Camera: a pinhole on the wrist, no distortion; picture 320 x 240 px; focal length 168.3 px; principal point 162.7 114.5 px. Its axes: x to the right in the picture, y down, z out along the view. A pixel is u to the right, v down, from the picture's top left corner.
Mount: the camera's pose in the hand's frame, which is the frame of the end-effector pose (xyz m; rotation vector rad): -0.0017 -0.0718 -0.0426 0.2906 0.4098 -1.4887
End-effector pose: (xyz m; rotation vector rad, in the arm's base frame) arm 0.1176 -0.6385 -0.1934 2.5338 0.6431 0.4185
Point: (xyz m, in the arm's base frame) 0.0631 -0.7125 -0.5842
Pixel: 125.1 32.8
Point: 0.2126 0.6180 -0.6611
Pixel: outside the picture
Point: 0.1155 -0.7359 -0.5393
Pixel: 96.9 47.7
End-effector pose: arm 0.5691 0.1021 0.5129 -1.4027 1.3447 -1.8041
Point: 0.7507 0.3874 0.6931
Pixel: outside the picture
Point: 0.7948 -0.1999 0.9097
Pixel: 176.8 229.9
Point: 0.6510 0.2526 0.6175
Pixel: outside the picture
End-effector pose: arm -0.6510 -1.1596 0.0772 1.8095 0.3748 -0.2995
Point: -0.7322 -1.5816 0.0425
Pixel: 18.7 57.2
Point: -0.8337 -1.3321 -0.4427
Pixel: 239.3 104.7
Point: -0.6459 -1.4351 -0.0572
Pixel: 68.2 121.2
